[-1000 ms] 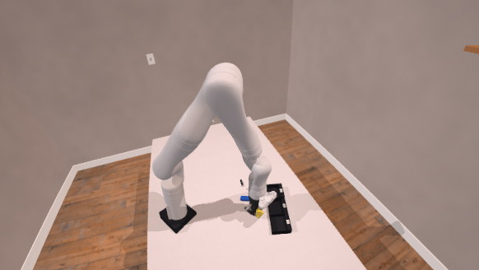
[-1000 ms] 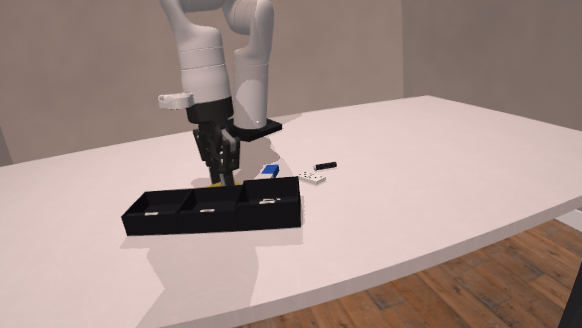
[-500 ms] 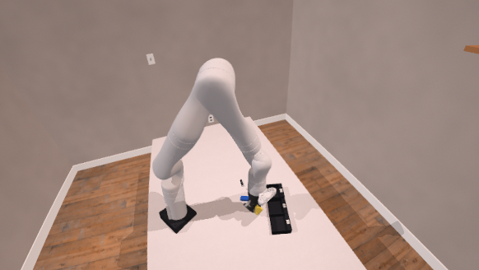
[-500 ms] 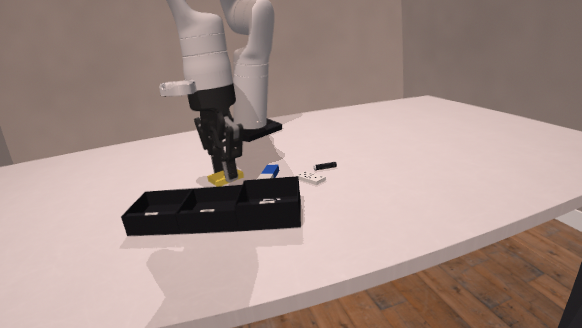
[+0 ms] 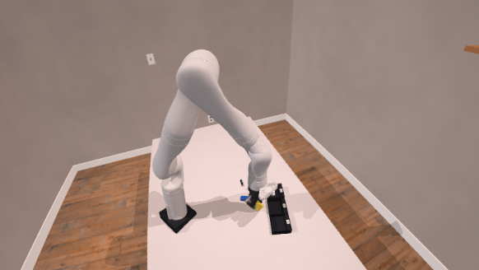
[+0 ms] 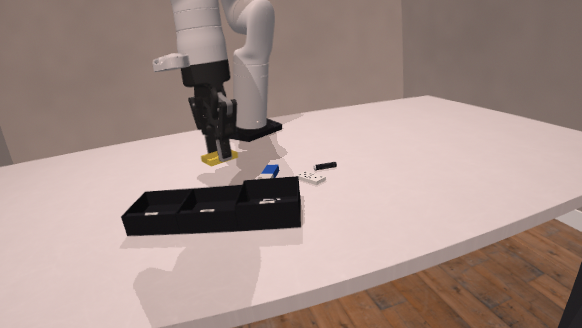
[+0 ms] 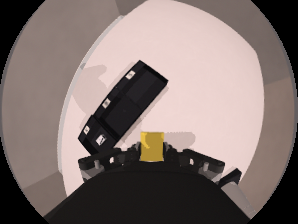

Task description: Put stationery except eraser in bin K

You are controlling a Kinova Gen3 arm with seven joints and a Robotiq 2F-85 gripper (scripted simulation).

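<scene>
The white-grey thing is 120 mm ahead of my hand, 60 mm below it and 40 mm to the left of it. From my hand the other things lie so: blue block (80 mm to the left, 70 mm below); then white domino (140 mm to the left, 70 mm below, 40 mm ahead); then yellow pad (20 mm below).
</scene>
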